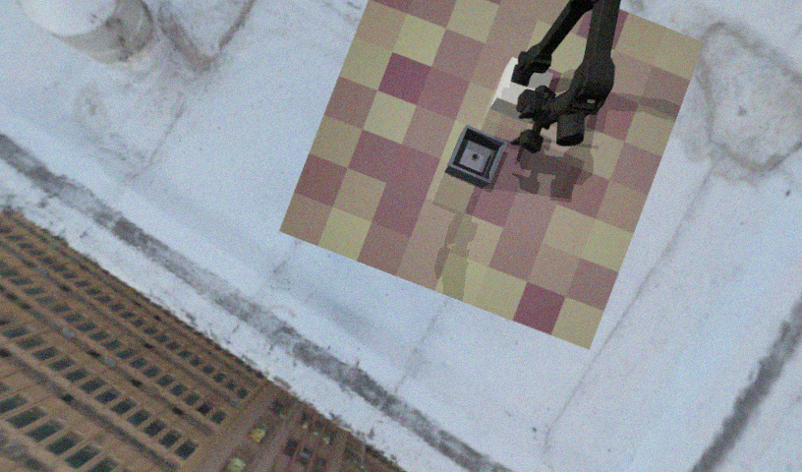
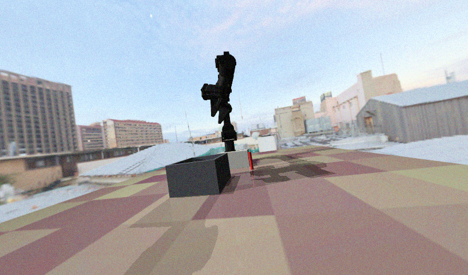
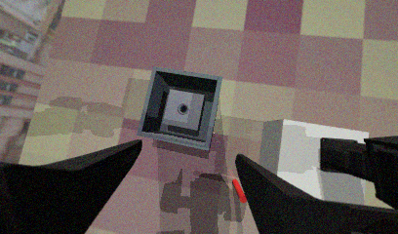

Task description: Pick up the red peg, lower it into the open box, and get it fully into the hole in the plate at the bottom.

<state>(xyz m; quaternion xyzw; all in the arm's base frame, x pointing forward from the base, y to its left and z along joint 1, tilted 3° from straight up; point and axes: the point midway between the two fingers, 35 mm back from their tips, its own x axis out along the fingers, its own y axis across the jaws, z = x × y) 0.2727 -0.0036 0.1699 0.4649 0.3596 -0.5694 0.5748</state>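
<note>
The red peg is 190 mm below my gripper tip, 120 mm to the left of it and 90 mm behind it. Also, from my gripper tip: dark grey box 210 mm below, 70 mm to the right, 50 mm ahead.
</note>
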